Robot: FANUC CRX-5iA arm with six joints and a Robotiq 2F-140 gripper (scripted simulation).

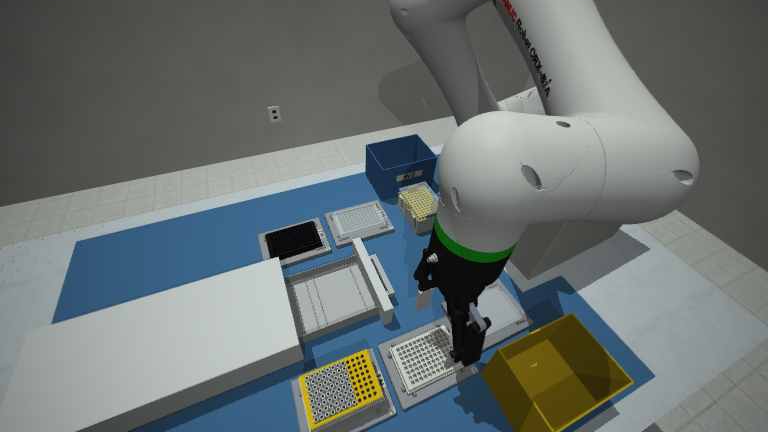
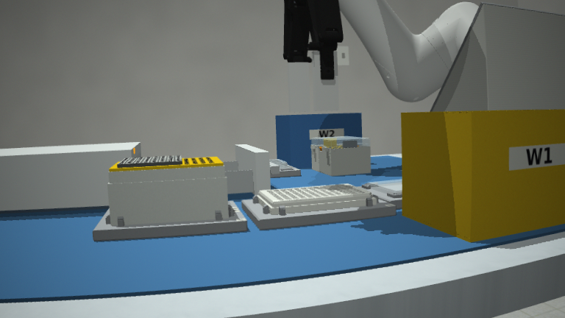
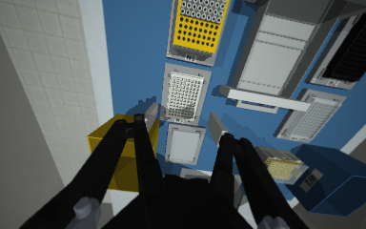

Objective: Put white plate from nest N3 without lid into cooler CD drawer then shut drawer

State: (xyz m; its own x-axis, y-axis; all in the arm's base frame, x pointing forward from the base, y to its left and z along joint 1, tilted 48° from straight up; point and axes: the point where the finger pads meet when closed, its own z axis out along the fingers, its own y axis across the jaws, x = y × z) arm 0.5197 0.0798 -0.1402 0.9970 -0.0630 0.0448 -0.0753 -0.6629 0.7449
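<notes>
My hand is 13 cm above the white plate. Round my hand: clear lid: 17 cm behind, 2 cm to the right, 13 cm below; then yellow tip box: 17 cm ahead, 2 cm to the right, 9 cm below; then yellow bin W1: 17 cm behind, 14 cm to the left, 11 cm below.
</notes>
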